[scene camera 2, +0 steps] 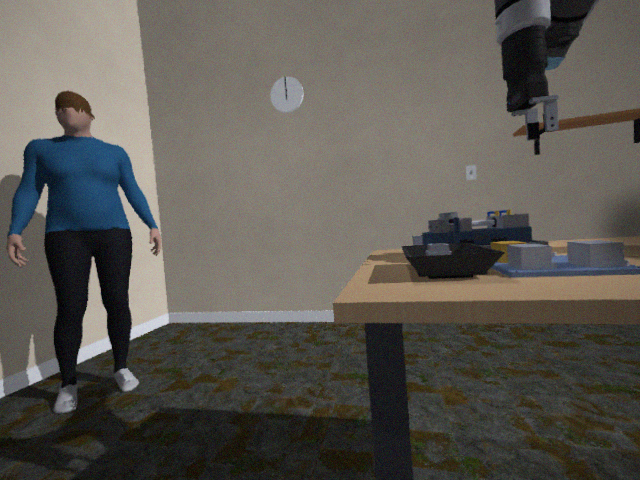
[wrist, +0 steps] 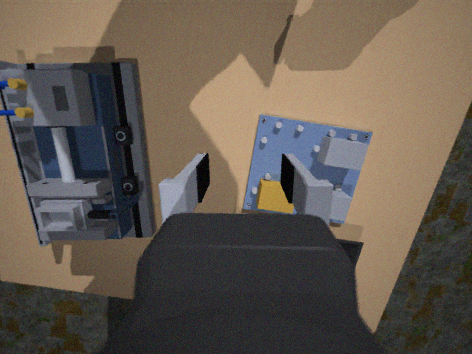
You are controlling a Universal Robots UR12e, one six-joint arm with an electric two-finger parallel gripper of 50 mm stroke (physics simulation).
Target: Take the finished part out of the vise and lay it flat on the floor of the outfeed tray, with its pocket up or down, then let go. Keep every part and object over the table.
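Frame: origin at the arm's base, x ahead, y left, z up, level; centimetres.
Seen in the pictures: gripper, fingertip midpoint: [scene camera 2: 541, 135] [wrist: 245, 169].
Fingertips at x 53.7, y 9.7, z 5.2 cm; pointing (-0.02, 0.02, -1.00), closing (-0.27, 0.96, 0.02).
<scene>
A point is followed by its place in that frame.
My gripper [scene camera 2: 540, 135] @[x 53.7, y 9.7, z 5.2 cm] [wrist: 245, 169] @[x 53.7, y 9.7, z 5.2 cm] is open and empty, high above the table. The vise [scene camera 2: 478, 236] @[x 64.0, y -8.4, z -15.8 cm] [wrist: 145, 200] @[x 69.6, y -3.7, z -18.1 cm] is blue and grey, and stands left of the fingers in the wrist view. A light grey part with a rectangular pocket [wrist: 61, 217] @[x 71.5, y -12.6, z -10.0 cm] sits at the vise's lower end in the wrist view, pocket up; how the jaws touch it is hard to tell. The black outfeed tray [scene camera 2: 454, 264] @[x 72.7, y 35.0, z -17.6 cm] has sloping walls and stands near the table's front left in the scene view; a grey block [scene camera 2: 438, 249] @[x 74.7, y 21.6, z -16.3 cm] shows above its rim. In the wrist view the gripper body hides most of the tray.
A blue plate [scene camera 2: 573, 270] @[x 56.6, y 31.6, z -19.3 cm] [wrist: 290, 155] with small pegs carries two grey blocks [scene camera 2: 529, 256] @[x 61.6, y 30.3, z -17.2 cm] [wrist: 345, 152] @[x 51.8, y 25.9, z -15.7 cm] and a yellow block [scene camera 2: 508, 251] [wrist: 275, 196], beside the tray. Blue and yellow fittings [wrist: 22, 112] @[x 57.6, y -17.7, z -9.1 cm] stick out at the vise's far end. A person [scene camera 2: 82, 180] stands left of the table.
</scene>
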